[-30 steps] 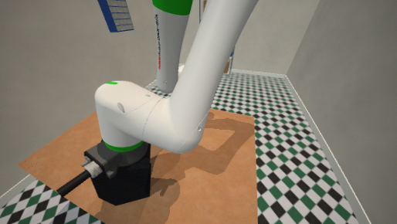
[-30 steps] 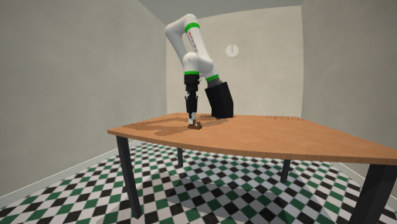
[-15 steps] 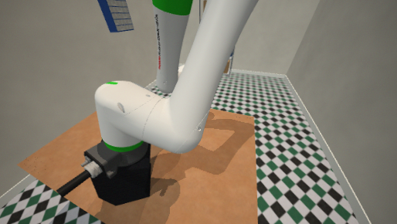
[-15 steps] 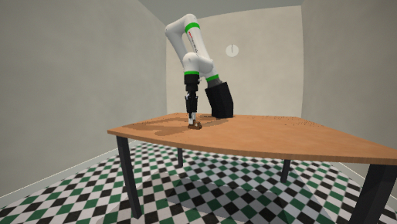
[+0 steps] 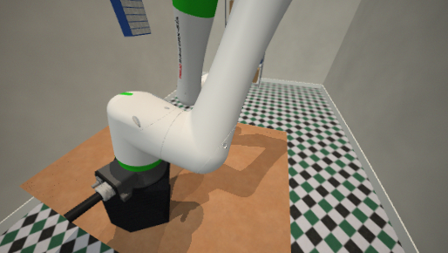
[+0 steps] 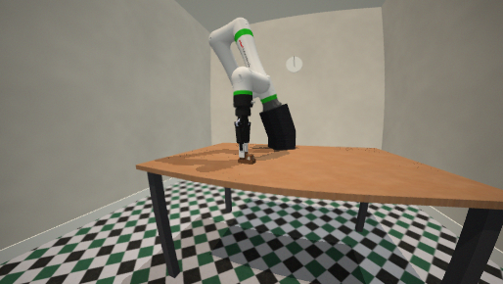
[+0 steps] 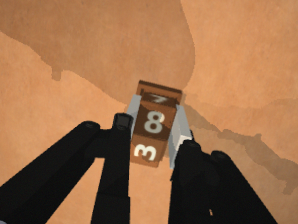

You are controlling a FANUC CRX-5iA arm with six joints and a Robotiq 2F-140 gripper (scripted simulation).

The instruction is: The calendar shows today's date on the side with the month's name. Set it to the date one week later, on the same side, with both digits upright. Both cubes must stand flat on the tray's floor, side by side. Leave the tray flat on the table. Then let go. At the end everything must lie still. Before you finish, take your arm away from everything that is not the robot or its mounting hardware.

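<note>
My gripper is now 20 mm to the right of the brown calendar tray and 50 mm above it. Also, from my hand: brown cube 30 mm below.
</note>
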